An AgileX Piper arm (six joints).
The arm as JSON. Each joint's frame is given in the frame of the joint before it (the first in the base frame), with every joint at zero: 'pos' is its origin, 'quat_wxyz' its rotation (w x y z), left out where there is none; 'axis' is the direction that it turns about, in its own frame. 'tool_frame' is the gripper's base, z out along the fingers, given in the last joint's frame.
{
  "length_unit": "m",
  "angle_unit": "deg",
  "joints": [
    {
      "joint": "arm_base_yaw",
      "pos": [
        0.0,
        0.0,
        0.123
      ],
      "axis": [
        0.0,
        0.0,
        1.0
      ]
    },
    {
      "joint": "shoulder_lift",
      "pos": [
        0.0,
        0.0,
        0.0
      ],
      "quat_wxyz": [
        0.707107,
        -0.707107,
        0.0,
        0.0
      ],
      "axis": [
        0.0,
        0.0,
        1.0
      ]
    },
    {
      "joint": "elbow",
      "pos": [
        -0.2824,
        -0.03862,
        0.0
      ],
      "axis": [
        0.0,
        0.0,
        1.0
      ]
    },
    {
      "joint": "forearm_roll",
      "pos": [
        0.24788,
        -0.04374,
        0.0
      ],
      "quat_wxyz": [
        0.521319,
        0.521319,
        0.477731,
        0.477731
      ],
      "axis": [
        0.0,
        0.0,
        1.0
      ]
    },
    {
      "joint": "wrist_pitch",
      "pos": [
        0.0,
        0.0,
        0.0
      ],
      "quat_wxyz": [
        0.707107,
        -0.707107,
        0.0,
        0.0
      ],
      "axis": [
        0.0,
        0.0,
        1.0
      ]
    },
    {
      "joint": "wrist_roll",
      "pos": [
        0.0,
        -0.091,
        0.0
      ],
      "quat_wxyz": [
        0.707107,
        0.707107,
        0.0,
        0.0
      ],
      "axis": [
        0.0,
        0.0,
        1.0
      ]
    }
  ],
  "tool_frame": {
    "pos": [
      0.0,
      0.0,
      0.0
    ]
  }
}
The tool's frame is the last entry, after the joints.
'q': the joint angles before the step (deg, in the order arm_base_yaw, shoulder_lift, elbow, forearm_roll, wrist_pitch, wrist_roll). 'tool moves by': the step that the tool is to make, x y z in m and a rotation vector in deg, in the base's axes. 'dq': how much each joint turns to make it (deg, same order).
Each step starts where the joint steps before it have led.
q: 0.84 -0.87 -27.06 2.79 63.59 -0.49
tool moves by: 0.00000 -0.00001 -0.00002 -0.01 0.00 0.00
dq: 0.00 0.00 0.00 -0.01 0.00 0.00
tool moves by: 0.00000 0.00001 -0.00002 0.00 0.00 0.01
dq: 0.00 0.00 0.00 0.01 0.00 -0.01
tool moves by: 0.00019 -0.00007 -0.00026 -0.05 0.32 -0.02
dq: 0.01 0.13 0.00 -0.06 0.18 0.01
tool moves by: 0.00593 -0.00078 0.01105 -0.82 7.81 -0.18
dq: 0.00 6.39 -3.56 -0.69 5.00 -0.01
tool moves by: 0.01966 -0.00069 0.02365 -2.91 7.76 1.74
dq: 0.00 10.67 -5.99 -0.69 3.21 -2.91
